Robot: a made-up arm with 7 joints.
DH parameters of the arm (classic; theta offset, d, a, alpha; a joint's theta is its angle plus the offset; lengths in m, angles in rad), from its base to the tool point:
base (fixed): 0 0.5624 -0.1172 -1.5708
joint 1: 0 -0.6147 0.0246 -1.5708
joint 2: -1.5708 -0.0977 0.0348 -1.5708
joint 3: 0 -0.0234 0.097 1.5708
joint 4: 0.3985 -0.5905 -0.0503 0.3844
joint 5: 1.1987 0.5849 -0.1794 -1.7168
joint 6: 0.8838 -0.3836 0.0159 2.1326
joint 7: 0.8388 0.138 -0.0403 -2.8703
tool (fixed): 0.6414 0.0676 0 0
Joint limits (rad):
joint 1: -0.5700..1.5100
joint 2: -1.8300..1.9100
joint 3: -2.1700..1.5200
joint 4: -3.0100..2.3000
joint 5: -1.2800..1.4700
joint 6: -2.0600..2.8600
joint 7: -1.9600..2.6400
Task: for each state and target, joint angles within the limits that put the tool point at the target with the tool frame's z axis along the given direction. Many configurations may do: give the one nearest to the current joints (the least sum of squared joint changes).
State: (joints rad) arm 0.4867 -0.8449 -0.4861 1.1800 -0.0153 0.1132 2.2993
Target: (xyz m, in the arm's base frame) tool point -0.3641 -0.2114 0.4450 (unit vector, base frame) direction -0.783 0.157 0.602
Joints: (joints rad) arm 0.3910 -1.2656 -0.8385 1.0183 0.5465 0.0400 2.4603
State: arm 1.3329 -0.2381 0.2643 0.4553 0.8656 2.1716 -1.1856
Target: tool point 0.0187 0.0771 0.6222 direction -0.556 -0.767 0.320
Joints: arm 1.3333 -0.0231 -0.1460 0.4559 0.3205 2.8565 -0.8861
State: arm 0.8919 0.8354 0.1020 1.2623 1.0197 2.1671 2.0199
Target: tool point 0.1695 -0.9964 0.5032 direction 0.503 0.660 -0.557
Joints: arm 0.5856 1.1207 0.7591 1.6746 0.9881 2.4266 1.8760
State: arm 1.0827 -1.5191 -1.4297 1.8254 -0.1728 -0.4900 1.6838
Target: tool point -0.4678 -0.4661 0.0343 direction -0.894 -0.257 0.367
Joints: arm 0.8205 -0.8550 -1.8169 1.2125 -0.3882 0.0891 1.7117
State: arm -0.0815 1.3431 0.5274 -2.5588 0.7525 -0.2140 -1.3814
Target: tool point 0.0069 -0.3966 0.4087 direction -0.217 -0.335 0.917
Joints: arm 0.4463 1.8045 0.8250 -2.5097 1.4678 -1.0046 -1.5978
